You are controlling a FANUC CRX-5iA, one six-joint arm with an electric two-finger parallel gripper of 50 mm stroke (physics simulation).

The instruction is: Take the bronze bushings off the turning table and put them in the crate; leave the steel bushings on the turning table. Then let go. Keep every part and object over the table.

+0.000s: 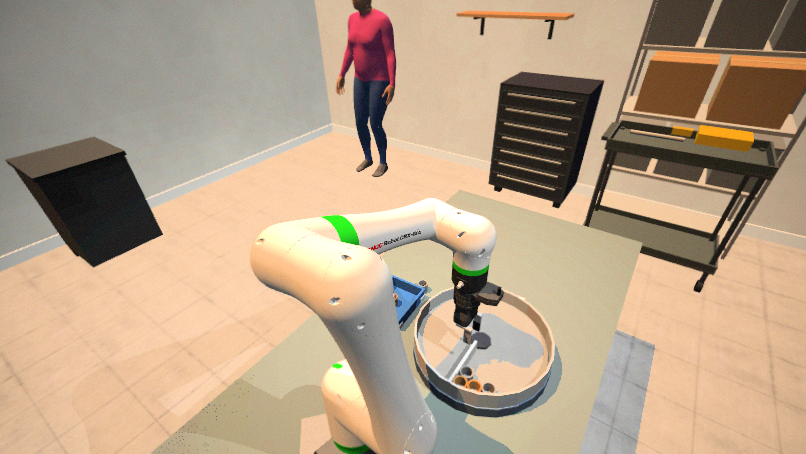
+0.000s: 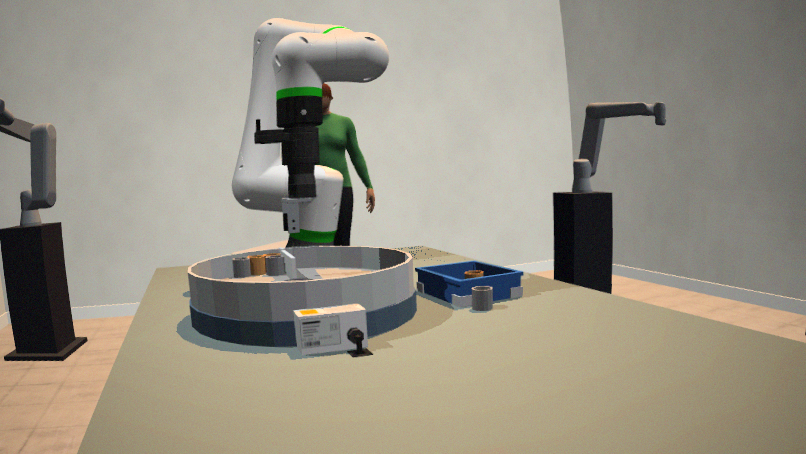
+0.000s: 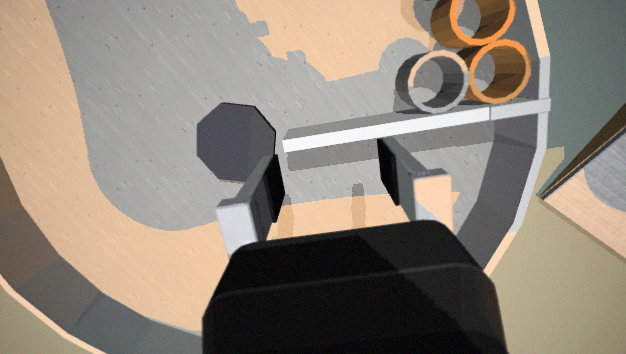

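Pixels of known places: gripper, fingertip midpoint: (image 1: 471, 336) (image 2: 291, 231) (image 3: 329, 167); arm's base at its link origin: (image 1: 360, 447).
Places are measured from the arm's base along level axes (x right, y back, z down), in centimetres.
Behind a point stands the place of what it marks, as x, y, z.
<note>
My gripper (image 1: 472, 329) @[3.7, -39.7, -11.3] (image 2: 289, 222) @[3.7, -39.7, -11.3] (image 3: 329, 167) @[3.7, -39.7, -11.3] is open and empty above the turning table (image 1: 496, 401) @[18.2, -32.3, -3.8] (image 2: 242, 296) @[11.8, -65.9, -4.3], near its hub. Two bronze bushings stand near the rim: one bronze bushing (image 1: 460, 381) @[7.6, -30.4, -3.3] (image 3: 510, 82) @[7.9, -27.6, -4.3] lies by the divider bar, the other bronze bushing (image 1: 474, 385) @[11.2, -32.1, -3.5] (image 3: 495, 25) @[11.4, -29.3, -4.5] beside it. A steel bushing (image 1: 466, 372) @[6.9, -34.1, -3.0] (image 2: 275, 265) @[7.6, -34.7, -4.0] (image 3: 452, 90) @[7.3, -31.3, -4.2] stands against the bar side; another steel bushing (image 1: 489, 388) @[14.5, -34.5, -3.1] (image 2: 240, 267) @[15.2, -35.0, -4.1] is at the group's far end. The blue crate (image 2: 434, 281) @[-24.0, -41.7, 0.2] holds a bronze bushing (image 1: 395, 297) @[-32.4, -42.7, 0.7] (image 2: 473, 274) @[-31.8, -42.9, -0.8], partly hidden.
A steel bushing (image 1: 422, 284) @[-30.9, -55.7, 1.9] (image 2: 482, 298) @[-29.2, -56.4, 1.1] stands on the table outside the crate. The pale divider bar (image 1: 462, 360) @[5.0, -34.3, -6.5] (image 3: 390, 130) @[4.8, -35.8, -6.5] runs from near the dark hub (image 1: 481, 340) @[3.1, -46.6, -2.7] (image 3: 235, 142) @[3.0, -46.8, -2.6] to the rim. A labelled box (image 2: 329, 329) @[-1.1, -71.9, 0.0] stands against the turning table.
</note>
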